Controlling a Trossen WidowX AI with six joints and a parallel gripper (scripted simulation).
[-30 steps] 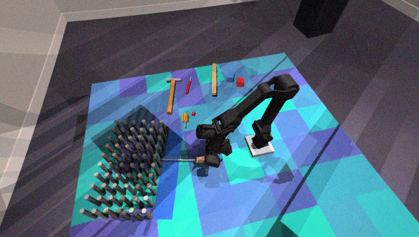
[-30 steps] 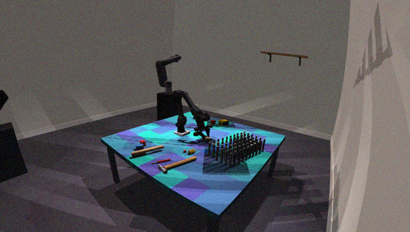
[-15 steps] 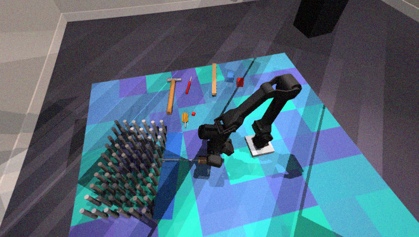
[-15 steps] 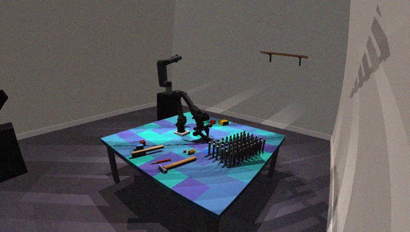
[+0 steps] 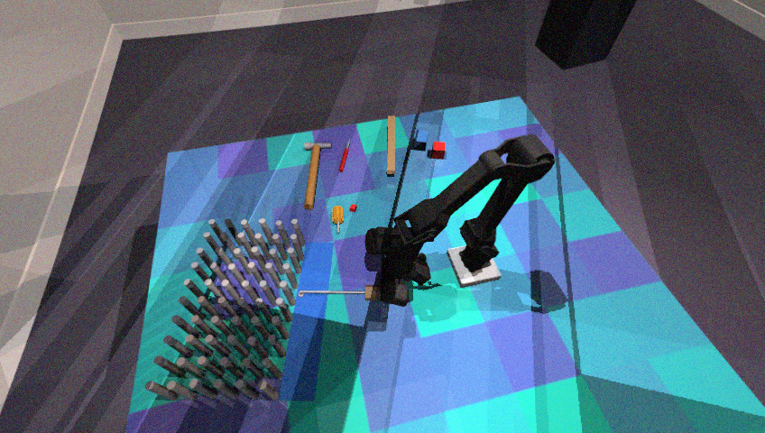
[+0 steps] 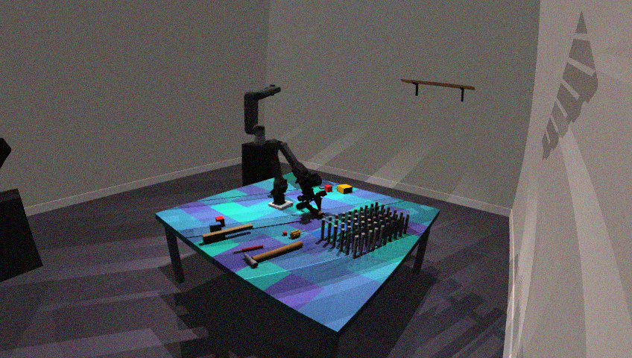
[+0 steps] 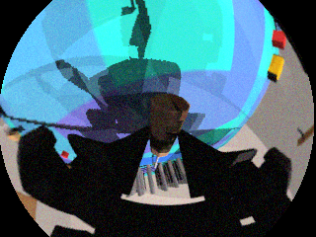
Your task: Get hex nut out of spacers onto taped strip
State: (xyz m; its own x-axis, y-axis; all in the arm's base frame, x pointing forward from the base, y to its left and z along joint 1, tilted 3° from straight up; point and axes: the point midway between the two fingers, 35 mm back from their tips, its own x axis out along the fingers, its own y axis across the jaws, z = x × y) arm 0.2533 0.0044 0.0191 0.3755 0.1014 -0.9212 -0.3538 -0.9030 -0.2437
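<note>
My gripper tip is 10 cm short of the hook tool and 4 cm to the left of it. Also, from my gripper tip: yellow screwdriver 27 cm to the right, 4 cm ahead; bent wire 46 cm to the left, 22 cm behind, 2 cm below; blue taped strip 19 cm ahead, 3 cm to the right, 2 cm below.
</note>
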